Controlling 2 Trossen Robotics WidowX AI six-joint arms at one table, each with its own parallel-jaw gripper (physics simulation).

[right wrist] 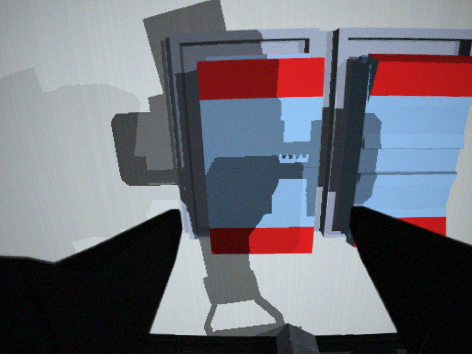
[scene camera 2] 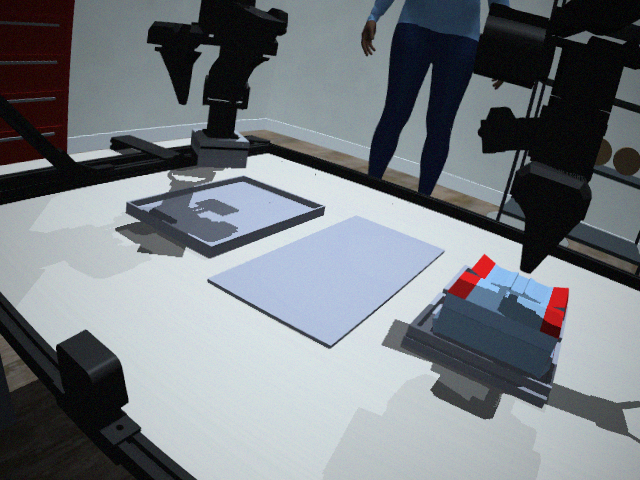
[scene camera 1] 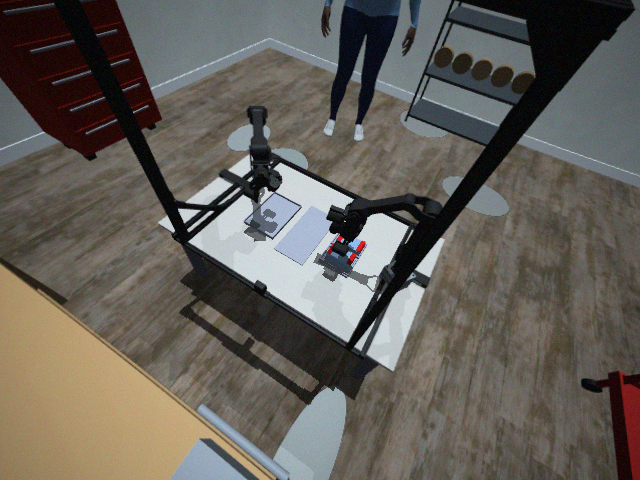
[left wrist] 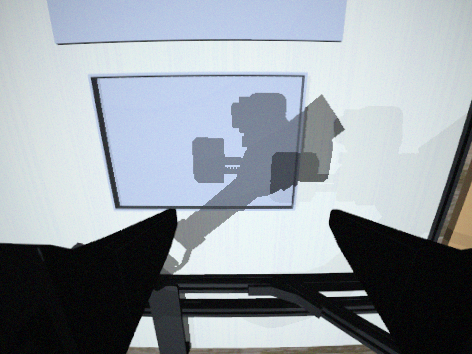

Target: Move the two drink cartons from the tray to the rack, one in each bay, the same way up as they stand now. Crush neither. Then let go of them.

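Places are measured from the left arm's base along level axes (x ahead, y left, z up), in centimetres.
Pixels of known places: left gripper, fingertip midpoint: (scene camera 2: 208, 103) (scene camera 1: 263, 197) (left wrist: 253, 216); right gripper, fingertip midpoint: (right wrist: 265, 218) (scene camera 2: 530, 260); left arm's base at its link origin: (scene camera 2: 219, 134).
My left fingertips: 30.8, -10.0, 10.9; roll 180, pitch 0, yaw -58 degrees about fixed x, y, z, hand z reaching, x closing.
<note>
For each thing: its top centre in the pictures, then the offset to it from my left fingertips, as dx, dy, dz. Level surfaces: height alone.
- rack at its top centre: (right wrist: 322, 145) (scene camera 2: 501, 315) (scene camera 1: 343, 250) +33.1, +27.3, -14.5
- empty tray at its top centre: (left wrist: 200, 148) (scene camera 2: 230, 203) (scene camera 1: 273, 212) -1.6, +5.4, -14.9
- white table at its surface level: dz -16.5
Two blue cartons with red ends sit side by side in the rack (scene camera 2: 473, 367) (right wrist: 290, 34), one in each bay. The carton (scene camera 2: 491, 322) (right wrist: 295, 200) nearer the viewer in scene camera 2 has a flat top. The other carton (scene camera 2: 483, 266) (right wrist: 415, 122) has a creased top and an uneven side edge. My right gripper (right wrist: 265, 218) (scene camera 2: 527, 266) is open above the rack, holding nothing; its fingers lie outside the flat-topped carton's width in the right wrist view. My left gripper (left wrist: 253, 216) (scene camera 2: 183, 99) is open and empty, high above the empty tray (scene camera 2: 263, 232) (left wrist: 145, 150).
A flat blue-grey panel (scene camera 1: 303, 235) (scene camera 2: 330, 279) (left wrist: 200, 20) lies between the tray and the rack. A dark frame with slanting posts (scene camera 1: 124, 108) surrounds the white table (scene camera 2: 248, 372). A black block (scene camera 2: 93, 369) stands on the front rail. A person (scene camera 1: 364, 56) stands behind the table.
</note>
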